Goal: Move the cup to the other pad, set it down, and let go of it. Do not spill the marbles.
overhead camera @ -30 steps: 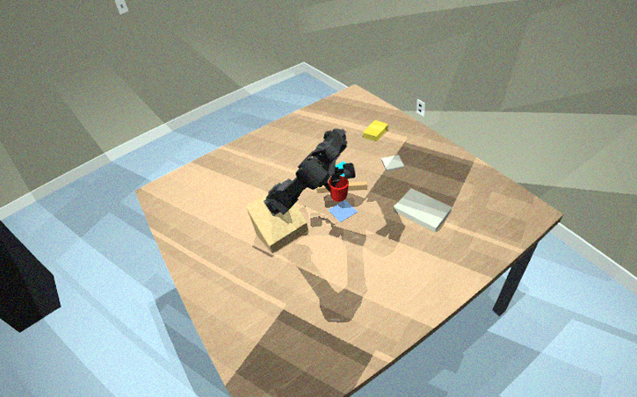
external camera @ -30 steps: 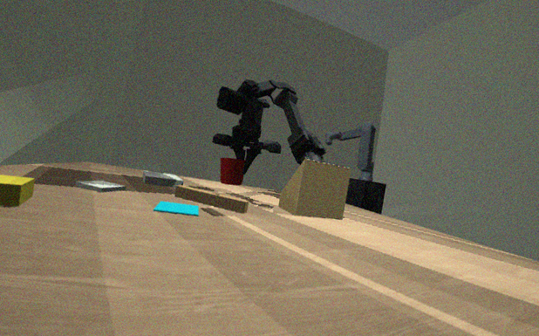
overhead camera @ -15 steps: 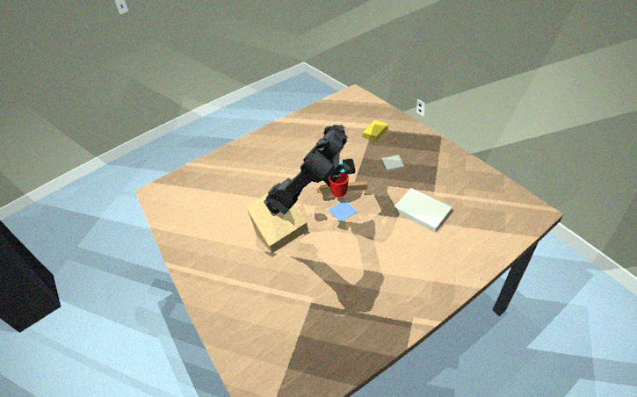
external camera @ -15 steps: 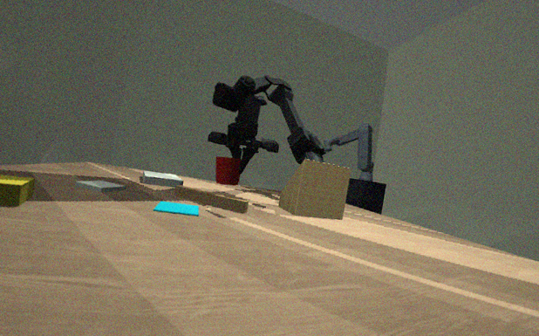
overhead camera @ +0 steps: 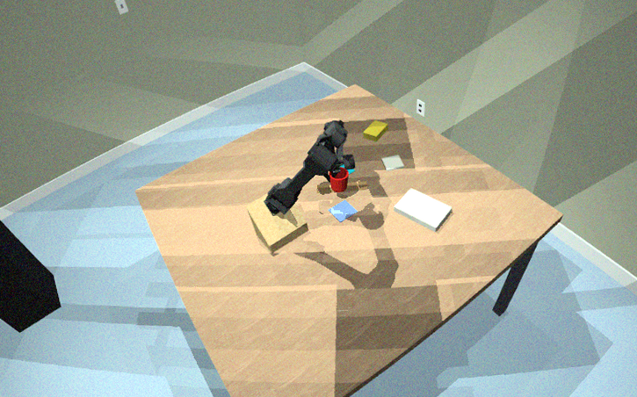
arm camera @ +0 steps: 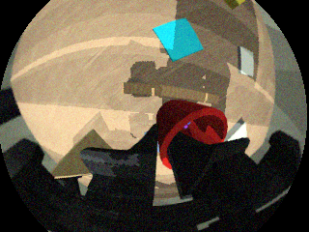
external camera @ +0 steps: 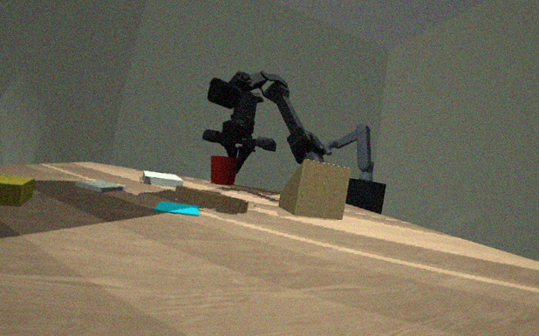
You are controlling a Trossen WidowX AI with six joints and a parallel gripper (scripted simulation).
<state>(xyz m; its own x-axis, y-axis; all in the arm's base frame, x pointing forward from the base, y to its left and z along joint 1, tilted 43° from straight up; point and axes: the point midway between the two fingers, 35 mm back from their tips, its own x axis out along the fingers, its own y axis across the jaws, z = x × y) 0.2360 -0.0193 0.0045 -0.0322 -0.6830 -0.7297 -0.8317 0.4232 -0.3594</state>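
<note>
My gripper tip is 130 mm short of the cyan pad, 100 mm to the right of it and 90 mm above it. From my gripper tip the other things lie so: red cup: 20 mm to the right, 20 mm ahead; wooden bar: 80 mm below, 50 mm ahead, 10 mm to the left; light blue pad: 90 mm below, 80 mm to the right, 20 mm behind.
</note>
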